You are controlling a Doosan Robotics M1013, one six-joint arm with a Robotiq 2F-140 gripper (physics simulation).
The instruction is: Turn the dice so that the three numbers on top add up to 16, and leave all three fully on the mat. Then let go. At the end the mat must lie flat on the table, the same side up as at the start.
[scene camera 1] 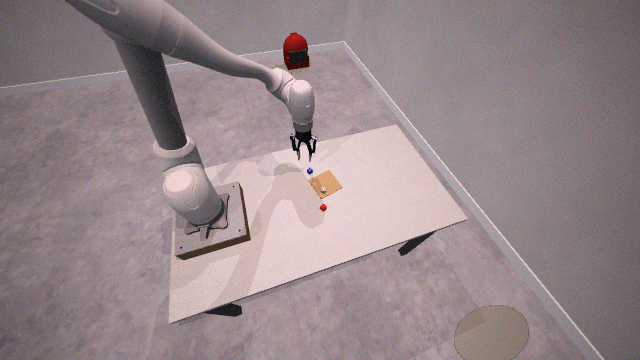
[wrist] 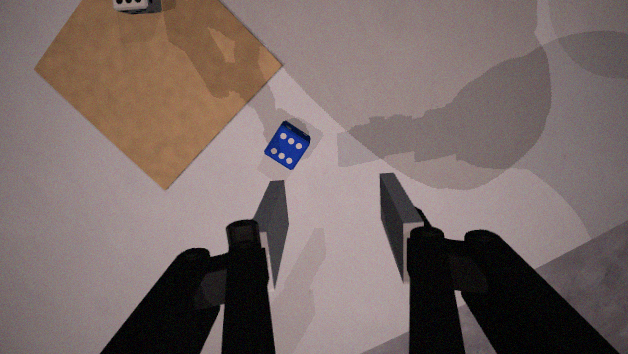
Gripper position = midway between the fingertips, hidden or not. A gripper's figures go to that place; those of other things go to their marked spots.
Labels:
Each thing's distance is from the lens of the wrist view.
gripper point(wrist: 333, 199): 0.21 m
tan mat point(wrist: 160, 87): 0.31 m
blue die point(wrist: 287, 146): 0.27 m
The marked spots on the blue die and the tan mat are 0.11 m apart.

